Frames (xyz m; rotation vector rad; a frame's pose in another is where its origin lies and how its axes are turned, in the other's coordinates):
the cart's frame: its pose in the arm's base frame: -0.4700 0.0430 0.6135 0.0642 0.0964 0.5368
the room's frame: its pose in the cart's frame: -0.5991 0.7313 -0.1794 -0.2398 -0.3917 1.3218
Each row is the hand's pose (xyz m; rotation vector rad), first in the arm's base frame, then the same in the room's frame.
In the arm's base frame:
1: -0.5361 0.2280 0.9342 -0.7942 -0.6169 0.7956
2: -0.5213 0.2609 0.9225 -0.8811 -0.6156 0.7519
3: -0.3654 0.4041 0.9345 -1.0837 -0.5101 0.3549
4: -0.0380 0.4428 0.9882 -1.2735 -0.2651 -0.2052
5: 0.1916 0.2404 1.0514 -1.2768 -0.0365 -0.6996
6: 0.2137 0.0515 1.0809 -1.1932 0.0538 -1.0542
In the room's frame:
1: -0.3082 -0.8551 0.2152 -0.7908 0.5746 -0.7376
2: -0.2848 -0.8732 0.1915 -0.8528 0.6442 -0.7401
3: -0.1978 -1.0553 0.1264 -1.0227 0.9279 -1.0174
4: -0.2522 -1.3830 0.0912 -1.1507 1.3593 -1.4315
5: -0.4979 -1.5650 0.1561 -1.1541 1.6560 -1.8734
6: -0.6737 -1.5486 0.2326 -1.1658 1.7453 -2.2393

